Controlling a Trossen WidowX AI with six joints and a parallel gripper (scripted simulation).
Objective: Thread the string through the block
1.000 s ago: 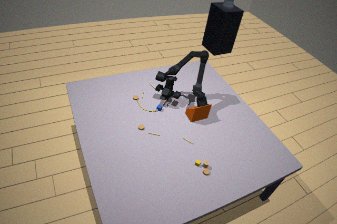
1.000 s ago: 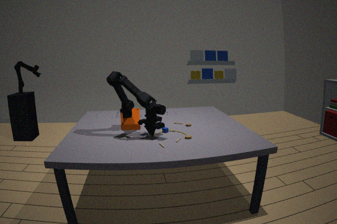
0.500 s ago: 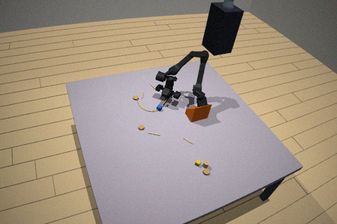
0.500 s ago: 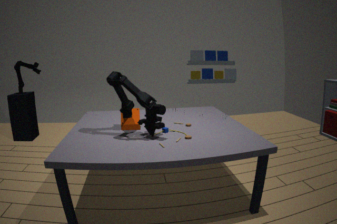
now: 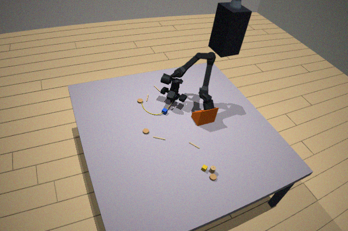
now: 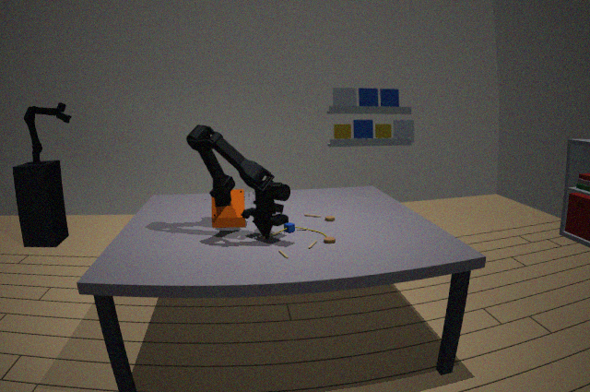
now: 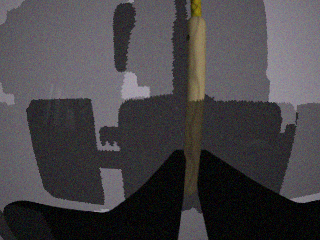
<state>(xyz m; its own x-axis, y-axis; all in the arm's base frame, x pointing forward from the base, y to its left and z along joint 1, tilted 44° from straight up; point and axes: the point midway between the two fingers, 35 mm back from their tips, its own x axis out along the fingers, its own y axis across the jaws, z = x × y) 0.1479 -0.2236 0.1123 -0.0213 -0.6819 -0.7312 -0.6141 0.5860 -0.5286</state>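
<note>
My gripper tip is now 3 cm short of the thin wooden stick, 2 cm to the right of it and 1 cm below it. The rest, counted from my gripper tip: wooden block 62 cm to the left, 5 cm ahead, 2 cm above; blue cube 10 cm ahead, 7 cm to the left, 2 cm above; yellow cube 59 cm to the left, 9 cm ahead, 1 cm above.
</note>
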